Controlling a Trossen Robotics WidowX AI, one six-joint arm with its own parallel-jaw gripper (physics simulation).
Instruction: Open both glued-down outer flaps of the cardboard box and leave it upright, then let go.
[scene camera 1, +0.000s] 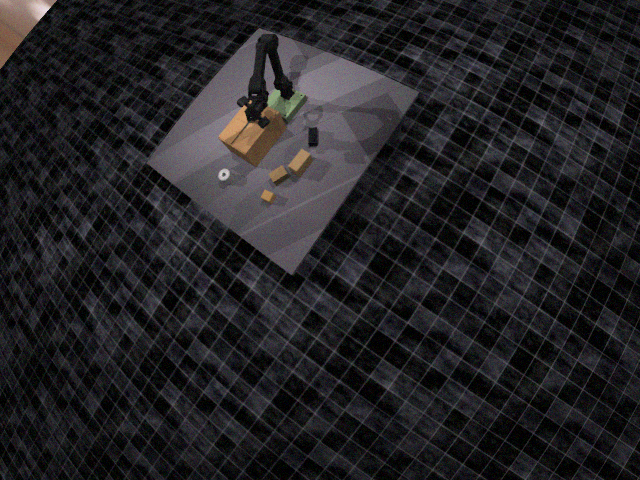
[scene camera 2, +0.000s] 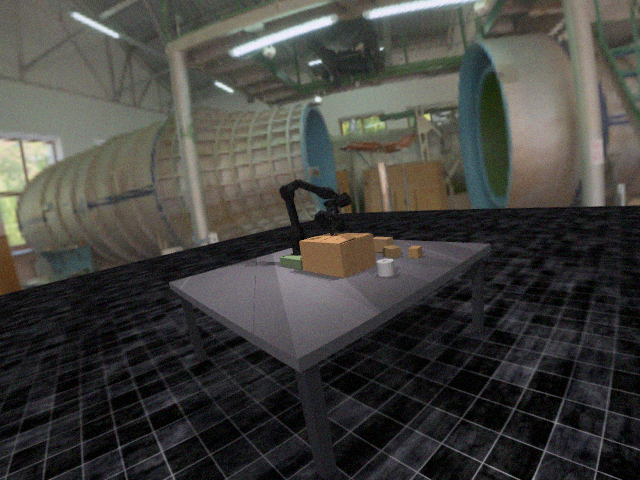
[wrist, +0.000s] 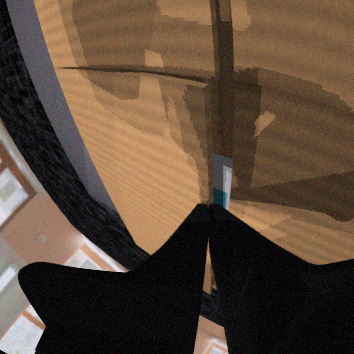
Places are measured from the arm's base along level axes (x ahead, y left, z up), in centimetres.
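Where they show: gripper, between the fingertips: (scene camera 1: 248, 121) (scene camera 2: 332, 235) (wrist: 206, 212); arm's base, origin of its link: (scene camera 1: 287, 94) (scene camera 2: 298, 253).
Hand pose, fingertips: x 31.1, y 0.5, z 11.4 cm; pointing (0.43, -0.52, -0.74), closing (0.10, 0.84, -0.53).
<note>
Things, the pixels of their top centre, and the offset from my fingertips. "spot": a spot on its surface instead. Level surfaces: height alone.
- cardboard box, centre of its top: (wrist: 214, 230) (scene camera 2: 334, 235) (scene camera 1: 247, 123) dy +0.4, dx +1.4, dz -0.1 cm
- outer flap, a spot on its surface: (wrist: 135, 165) spot: dy -4.6, dx -0.4, dz -0.5 cm
- white thing, centre of its top: (wrist: 236, 194) dy +0.4, dx +1.4, dz -2.7 cm
- black object, centre of its top: (scene camera 1: 312, 135) dy +29.4, dx -16.5, dz -13.3 cm
- white roll, centre of its top: (scene camera 2: 385, 260) (scene camera 1: 223, 174) dy +1.3, dx +30.9, dz -10.5 cm
- grey table, height of its surface: dz -16.6 cm
The cardboard box (scene camera 1: 264, 144) (scene camera 2: 323, 258) stands upright on the table. In the wrist view one outer flap (wrist: 135, 165) lies left of a dark gap and the other outer flap (wrist: 305, 145) lies right of it; both look nearly flat. The gap is wider than a thin line. A teal and white thing (wrist: 220, 192) shows in the gap, just beyond the fingertips; I cannot tell what it is. My gripper (wrist: 206, 212) (scene camera 2: 333, 233) is shut and empty, its tips at the gap, low over the box top. Whether the tips touch a flap is hidden.
A green block (scene camera 1: 294, 105) (scene camera 2: 290, 261) stands by the arm's base, beside the box. A black object (scene camera 1: 313, 136), several small cartons (scene camera 1: 299, 161) (scene camera 2: 391, 251) and a white roll (scene camera 1: 223, 174) (scene camera 2: 385, 268) are on the grey table (scene camera 1: 289, 248) (scene camera 2: 289, 330).
</note>
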